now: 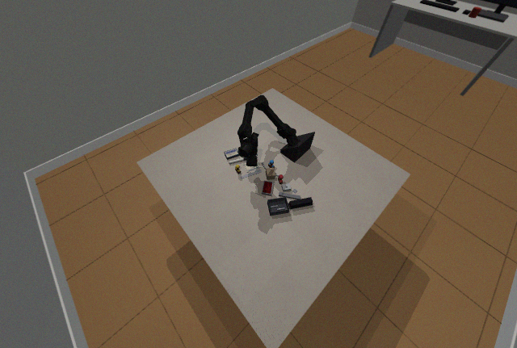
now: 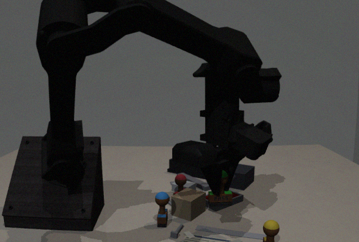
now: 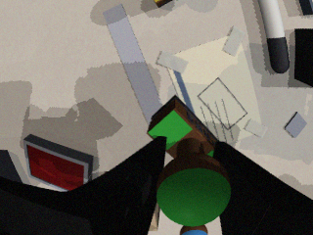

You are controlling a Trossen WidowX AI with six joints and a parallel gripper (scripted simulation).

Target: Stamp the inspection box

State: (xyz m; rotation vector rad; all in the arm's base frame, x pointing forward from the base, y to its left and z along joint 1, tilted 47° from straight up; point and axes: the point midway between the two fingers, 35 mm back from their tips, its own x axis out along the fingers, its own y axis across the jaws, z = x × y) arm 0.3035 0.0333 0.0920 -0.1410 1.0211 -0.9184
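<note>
Right now my gripper tip is 17 cm to the right of the red ink pad and 9 cm above it. Also, from my gripper tip: green-knobbed stamp right at my gripper tip; then grey ruler strip 3 cm ahead, 3 cm to the left, 9 cm below; then yellow-knobbed stamp 9 cm ahead, 4 cm to the right, 8 cm below.
</note>
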